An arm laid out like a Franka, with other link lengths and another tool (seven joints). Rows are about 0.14 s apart.
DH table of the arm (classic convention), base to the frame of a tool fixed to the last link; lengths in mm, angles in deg. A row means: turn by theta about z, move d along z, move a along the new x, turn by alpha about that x. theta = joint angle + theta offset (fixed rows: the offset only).
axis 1: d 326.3, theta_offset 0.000, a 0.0, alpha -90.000
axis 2: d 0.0, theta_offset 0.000, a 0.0, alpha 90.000
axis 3: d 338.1, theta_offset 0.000, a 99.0, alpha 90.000
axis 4: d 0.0, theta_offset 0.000, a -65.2, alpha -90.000
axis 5: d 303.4, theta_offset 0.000, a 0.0, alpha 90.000
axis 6: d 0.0, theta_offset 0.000, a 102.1, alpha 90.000
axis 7: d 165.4, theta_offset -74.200, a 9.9, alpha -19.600
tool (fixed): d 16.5, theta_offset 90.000, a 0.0, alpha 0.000
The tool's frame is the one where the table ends.
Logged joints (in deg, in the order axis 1, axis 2, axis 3, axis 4, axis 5, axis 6, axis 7), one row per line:
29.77, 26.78, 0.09, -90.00, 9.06, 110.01, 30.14
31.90, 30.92, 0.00, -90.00, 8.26, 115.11, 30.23
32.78, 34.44, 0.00, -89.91, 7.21, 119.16, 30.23
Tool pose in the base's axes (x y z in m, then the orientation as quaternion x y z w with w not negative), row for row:
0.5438, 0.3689, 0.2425, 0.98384, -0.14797, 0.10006, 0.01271
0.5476, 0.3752, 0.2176, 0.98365, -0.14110, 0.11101, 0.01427
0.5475, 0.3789, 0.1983, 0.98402, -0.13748, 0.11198, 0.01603
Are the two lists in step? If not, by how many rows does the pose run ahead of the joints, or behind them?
The pose runs 2 rows ahead of the joints: the pose in row i belongs to the joints in row i + 2.
